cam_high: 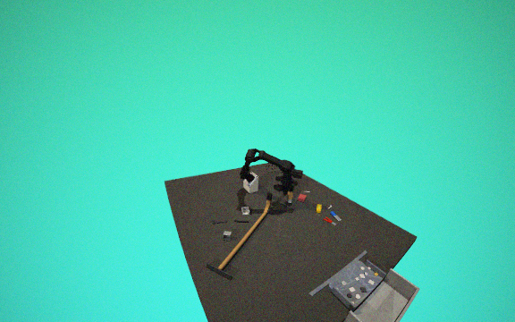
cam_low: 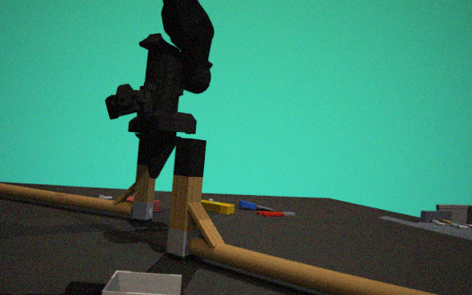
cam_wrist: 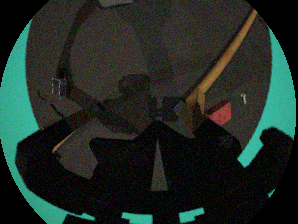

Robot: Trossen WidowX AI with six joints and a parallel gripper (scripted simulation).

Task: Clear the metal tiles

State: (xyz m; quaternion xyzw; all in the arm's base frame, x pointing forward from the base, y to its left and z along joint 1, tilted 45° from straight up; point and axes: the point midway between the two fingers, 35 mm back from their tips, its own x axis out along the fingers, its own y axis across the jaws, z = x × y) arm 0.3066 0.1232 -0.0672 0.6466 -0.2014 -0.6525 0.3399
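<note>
Right now my gripper tip is 210 mm short of the long scraper, 370 mm to the left of it and 20 mm above it. Round my gripper tip: red tool: 320 mm ahead, 180 mm to the left, 80 mm below; then red block: 10 mm behind, 180 mm to the left, 70 mm below; then yellow block: 170 mm ahead, 210 mm to the left, 70 mm below.
</note>
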